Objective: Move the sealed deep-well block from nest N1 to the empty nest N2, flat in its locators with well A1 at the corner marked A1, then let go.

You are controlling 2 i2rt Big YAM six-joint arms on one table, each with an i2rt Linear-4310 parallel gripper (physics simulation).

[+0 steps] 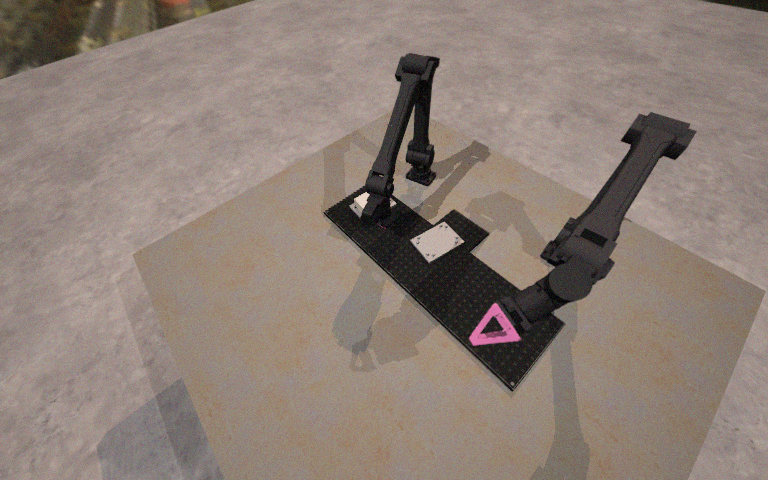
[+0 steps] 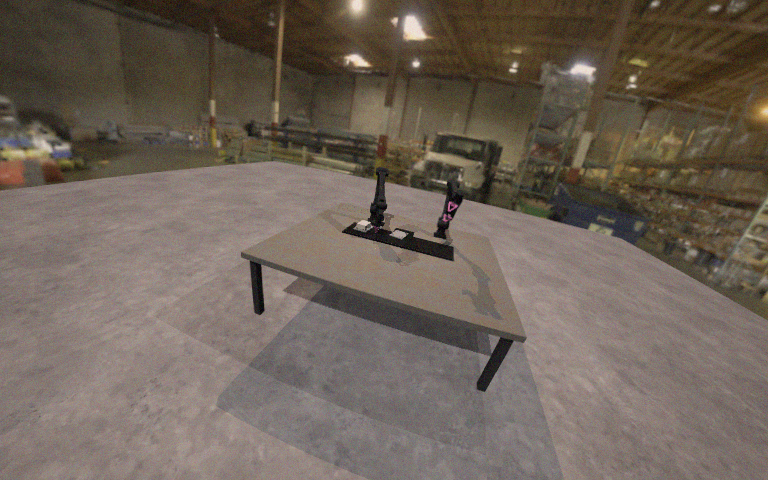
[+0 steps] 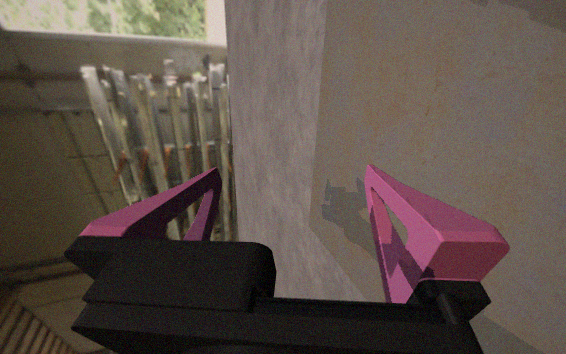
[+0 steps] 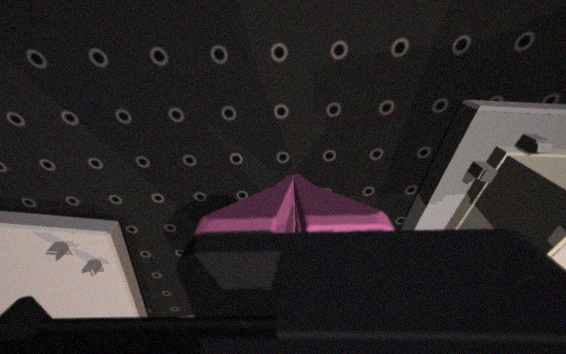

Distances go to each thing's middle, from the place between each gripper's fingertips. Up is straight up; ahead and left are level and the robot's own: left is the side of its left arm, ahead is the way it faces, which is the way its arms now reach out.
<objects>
Now: right hand 13 cm to the left of the deep-well block (image 4: 519,197), 5 cm past it and 3 cm below it.
Right now my left hand is 310 mm past the deep-well block, 640 mm to the left of it and 310 mm above it.
</objects>
